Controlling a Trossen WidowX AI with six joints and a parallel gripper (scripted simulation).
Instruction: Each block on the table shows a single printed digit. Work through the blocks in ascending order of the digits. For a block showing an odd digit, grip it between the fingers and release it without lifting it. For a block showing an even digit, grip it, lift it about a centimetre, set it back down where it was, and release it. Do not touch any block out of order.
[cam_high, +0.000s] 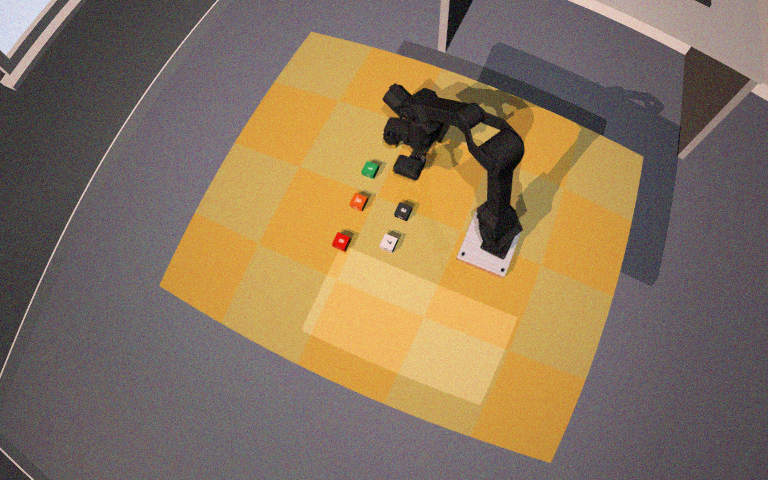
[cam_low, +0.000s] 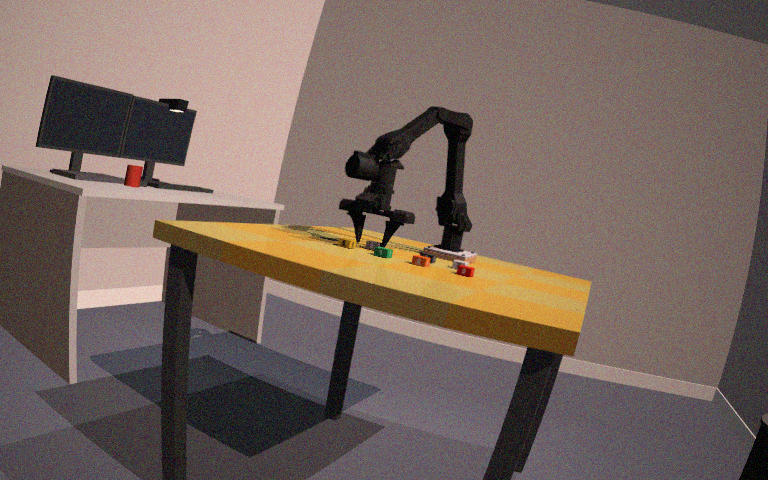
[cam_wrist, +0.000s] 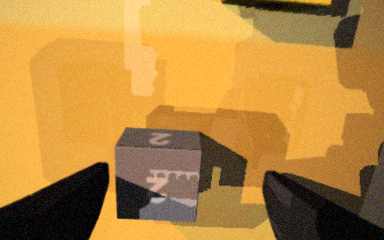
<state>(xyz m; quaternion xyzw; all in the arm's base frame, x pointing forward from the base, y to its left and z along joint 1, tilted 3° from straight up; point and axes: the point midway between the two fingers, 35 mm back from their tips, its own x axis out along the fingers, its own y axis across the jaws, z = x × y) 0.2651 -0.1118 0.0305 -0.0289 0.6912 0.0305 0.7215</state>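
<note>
The dark block lies 30 mm behind my gripper tip and 150 mm to the left of it. From my gripper tip the other things lie so: green block 90 mm ahead, 90 mm to the left; yellow block 90 mm ahead, 20 mm to the right; grey block 10 mm to the left.
</note>
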